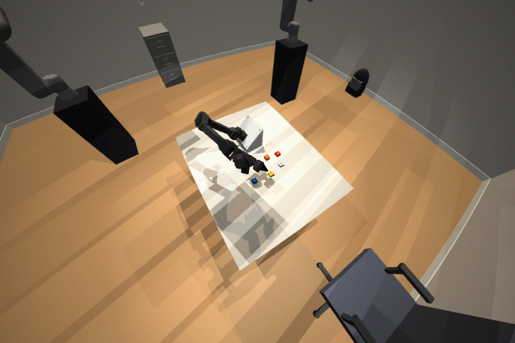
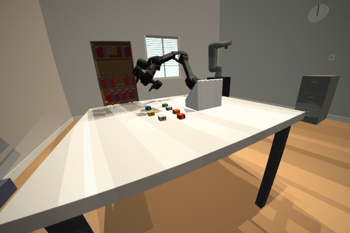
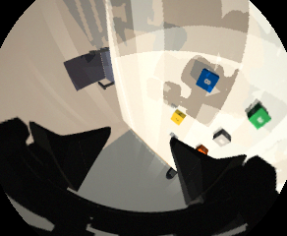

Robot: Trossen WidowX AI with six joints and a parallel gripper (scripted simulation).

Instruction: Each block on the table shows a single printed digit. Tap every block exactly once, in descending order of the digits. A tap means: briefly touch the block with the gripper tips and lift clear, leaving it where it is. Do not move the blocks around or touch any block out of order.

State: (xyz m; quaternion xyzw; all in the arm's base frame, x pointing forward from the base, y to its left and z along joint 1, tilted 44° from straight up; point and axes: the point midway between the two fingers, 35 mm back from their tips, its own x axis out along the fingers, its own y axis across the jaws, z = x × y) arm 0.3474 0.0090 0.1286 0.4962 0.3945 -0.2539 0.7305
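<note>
Now: the blue block 14 cm below my gripper tip, 5 cm to the right of it and 3 cm behind it. Round my gripper tip: yellow block (14 cm below, 7 cm to the left, 1 cm behind); grey block (14 cm below, 14 cm behind, 4 cm to the left); green block (15 cm behind, 14 cm below, 6 cm to the right).
</note>
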